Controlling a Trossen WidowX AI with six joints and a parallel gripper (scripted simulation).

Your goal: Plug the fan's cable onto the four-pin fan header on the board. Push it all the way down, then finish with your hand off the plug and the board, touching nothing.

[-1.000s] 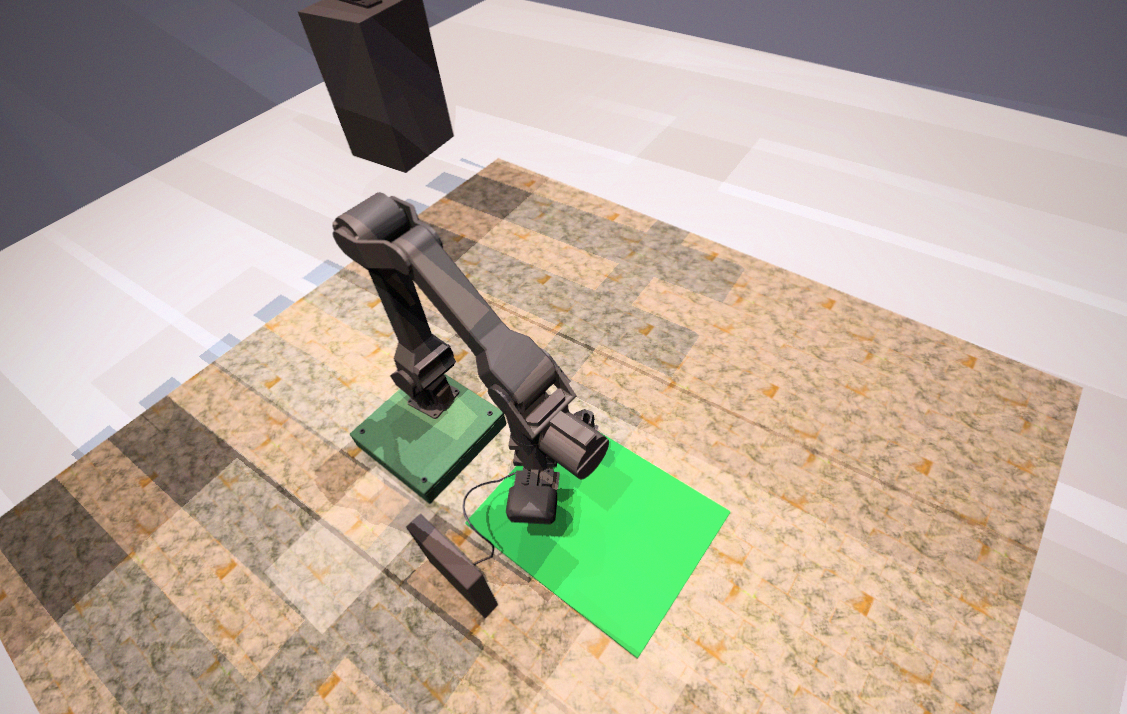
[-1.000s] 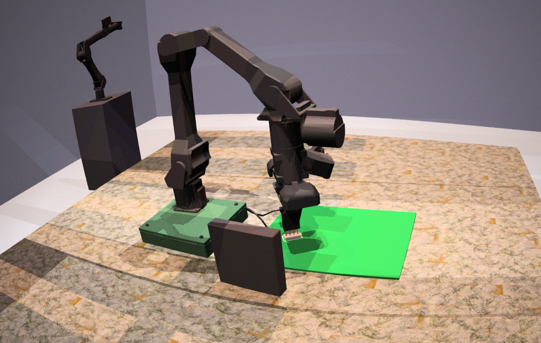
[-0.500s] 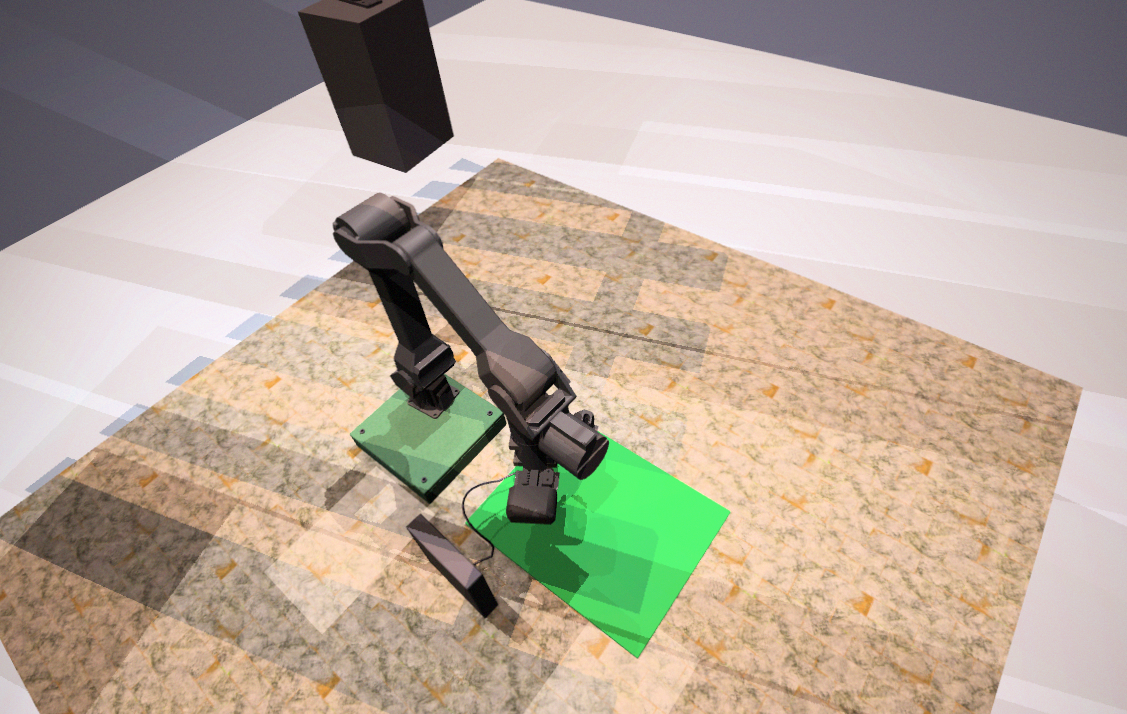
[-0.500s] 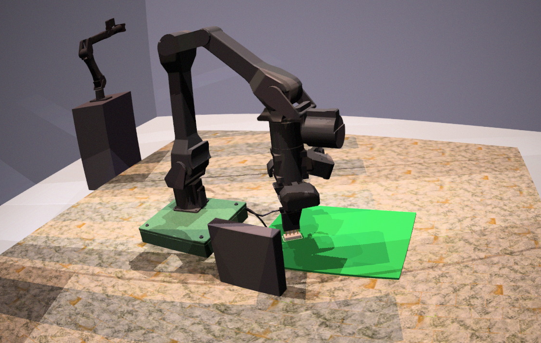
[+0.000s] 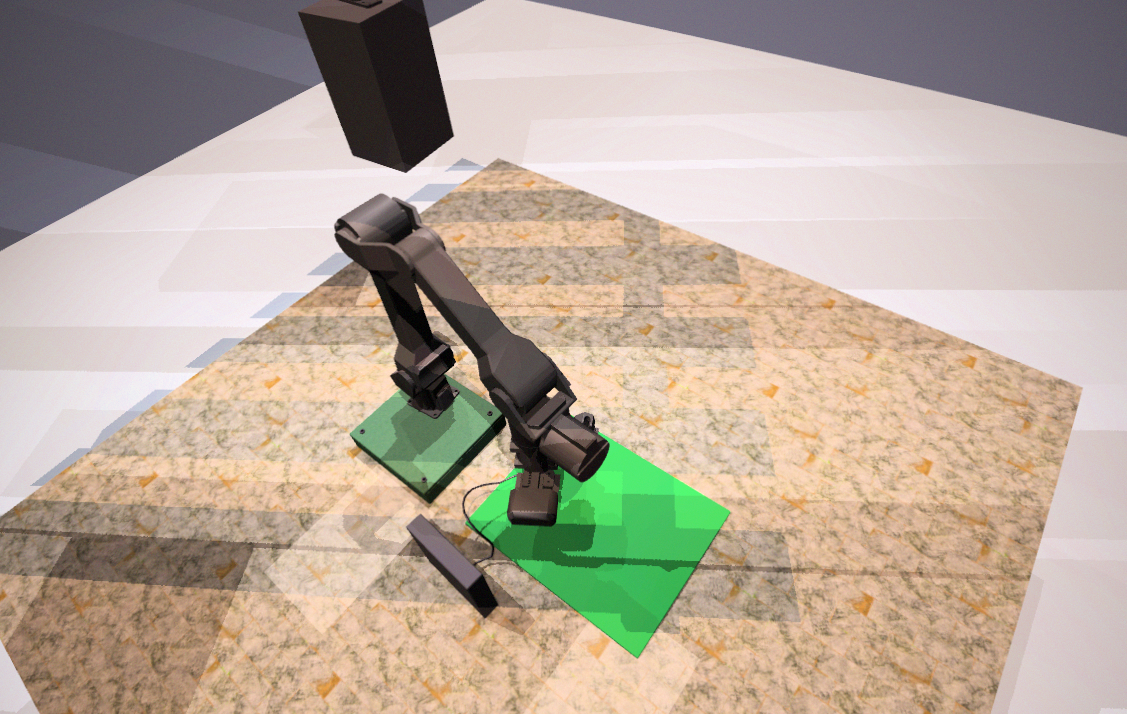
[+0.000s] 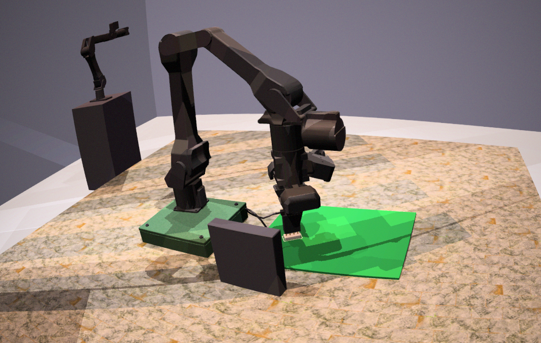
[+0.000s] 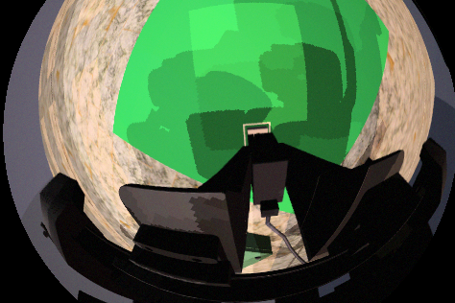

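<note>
My gripper tip is now 3 cm above the four-pin fan header and 1 cm past it. The rest, counted from my gripper tip: green board: 8 cm ahead, 5 cm below, 1 cm to the left; dark fan: 16 cm to the right, 3 cm behind, 3 cm above; dark fan plug: 1 cm behind, 1 cm above.
</note>
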